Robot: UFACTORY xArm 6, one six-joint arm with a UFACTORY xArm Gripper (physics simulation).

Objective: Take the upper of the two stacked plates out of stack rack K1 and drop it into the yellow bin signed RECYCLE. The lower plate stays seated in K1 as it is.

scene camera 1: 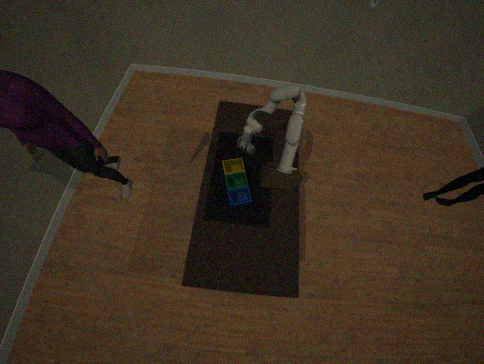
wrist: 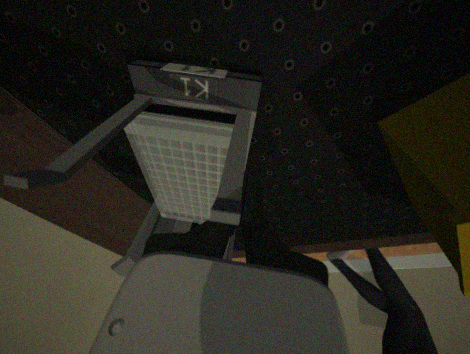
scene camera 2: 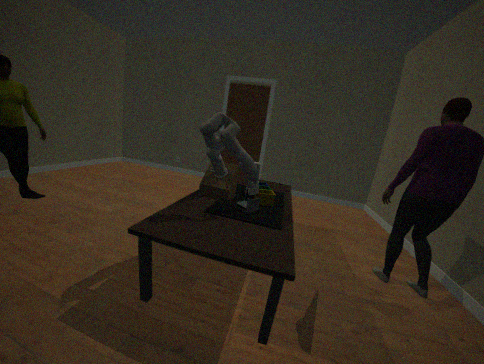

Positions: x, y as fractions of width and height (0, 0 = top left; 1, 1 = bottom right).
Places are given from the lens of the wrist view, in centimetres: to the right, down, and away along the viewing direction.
gridded plate (wrist: 0.39, 0.45): -4, -1, 13
